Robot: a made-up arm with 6 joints. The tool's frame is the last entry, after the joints.
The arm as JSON. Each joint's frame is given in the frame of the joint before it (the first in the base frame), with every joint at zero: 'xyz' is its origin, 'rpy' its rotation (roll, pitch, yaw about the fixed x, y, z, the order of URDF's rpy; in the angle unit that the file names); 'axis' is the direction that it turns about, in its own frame. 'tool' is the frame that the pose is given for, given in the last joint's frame.
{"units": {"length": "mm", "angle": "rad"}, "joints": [
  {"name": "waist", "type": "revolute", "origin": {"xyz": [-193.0, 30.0, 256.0], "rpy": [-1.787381, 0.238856, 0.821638]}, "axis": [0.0, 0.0, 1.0]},
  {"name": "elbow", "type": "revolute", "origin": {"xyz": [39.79, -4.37, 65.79], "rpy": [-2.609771, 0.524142, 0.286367]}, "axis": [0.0, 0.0, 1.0]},
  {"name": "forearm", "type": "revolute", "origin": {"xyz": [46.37, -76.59, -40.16], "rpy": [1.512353, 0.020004, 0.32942]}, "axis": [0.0, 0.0, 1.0]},
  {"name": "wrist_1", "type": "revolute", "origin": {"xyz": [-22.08, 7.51, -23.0], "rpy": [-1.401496, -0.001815, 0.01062]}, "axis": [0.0, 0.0, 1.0]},
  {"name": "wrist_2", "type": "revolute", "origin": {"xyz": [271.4, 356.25, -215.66], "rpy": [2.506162, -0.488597, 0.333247]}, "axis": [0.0, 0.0, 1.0]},
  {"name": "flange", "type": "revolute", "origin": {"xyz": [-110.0, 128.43, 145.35], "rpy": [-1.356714, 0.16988, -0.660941]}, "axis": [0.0, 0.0, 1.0]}
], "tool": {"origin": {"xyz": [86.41, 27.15, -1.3], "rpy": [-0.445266, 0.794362, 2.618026]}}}
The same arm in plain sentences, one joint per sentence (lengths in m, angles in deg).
The arm has six revolute joints in a row. What follows holds with every joint at zero, and every direction is one of the base frame's. The first joint lies 0.193 m along -x and 0.03 m along +y and 0.256 m along +z from the base frame's origin and turns about the direction (-0.749779, 0.627882, -0.208794). The second joint lies 0.023 m along -x and 0.071 m along +y and 0.019 m along -z from the first joint and turns about the direction (0.190895, -0.979872, -0.058398). The third joint lies 0.01 m along +x and 0.048 m along +y and 0.085 m along -z from the second joint and turns about -z. The fourth joint lies 0.02 m along -x and 0.012 m along -y and 0.023 m along +z from the third joint and turns about the direction (0.197291, -0.965757, -0.168492). The fifth joint lies 0.236 m along +x and 0.204 m along +y and 0.387 m along +z from the fourth joint and turns about the direction (0.384209, 0.86882, -0.312307). The sixth joint lies 0.036 m along -x and 0.116 m along +y and 0.187 m along -z from the fifth joint and turns about the direction (0.713417, -0.301807, -0.632415). The tool frame, which is the frame that the pose is given for, lies 0.042 m along +x and 0.041 m along -y and 0.069 m along +z from the sixth joint; its axes are the base frame's turned by roll -180, pitch 0 and yaw -180 deg (as in URDF: about the fixed x, then y, then z).
